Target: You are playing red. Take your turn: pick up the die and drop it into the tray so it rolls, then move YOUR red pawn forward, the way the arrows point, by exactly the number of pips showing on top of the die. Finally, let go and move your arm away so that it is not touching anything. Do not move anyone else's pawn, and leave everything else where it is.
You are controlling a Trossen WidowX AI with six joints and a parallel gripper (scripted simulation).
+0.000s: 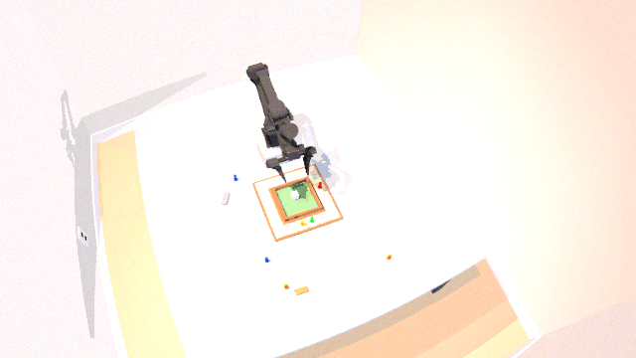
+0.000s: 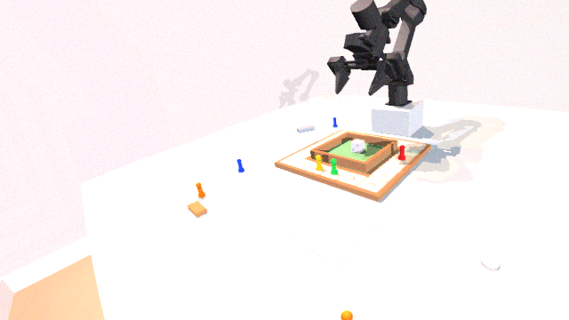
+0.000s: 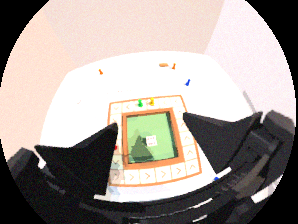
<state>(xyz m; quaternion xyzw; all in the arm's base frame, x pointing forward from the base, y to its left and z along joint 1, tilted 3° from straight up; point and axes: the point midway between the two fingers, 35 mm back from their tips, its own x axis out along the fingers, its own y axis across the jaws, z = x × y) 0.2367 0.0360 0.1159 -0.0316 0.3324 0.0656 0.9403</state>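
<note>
The red pawn lies 4 cm behind my gripper tip, 11 cm to the left of it and 13 cm below it. The rest, counted from my gripper tip: tray 15 cm below; green pawn 11 cm ahead, 3 cm to the left, 13 cm below; die 2 cm behind, 13 cm below.
</note>
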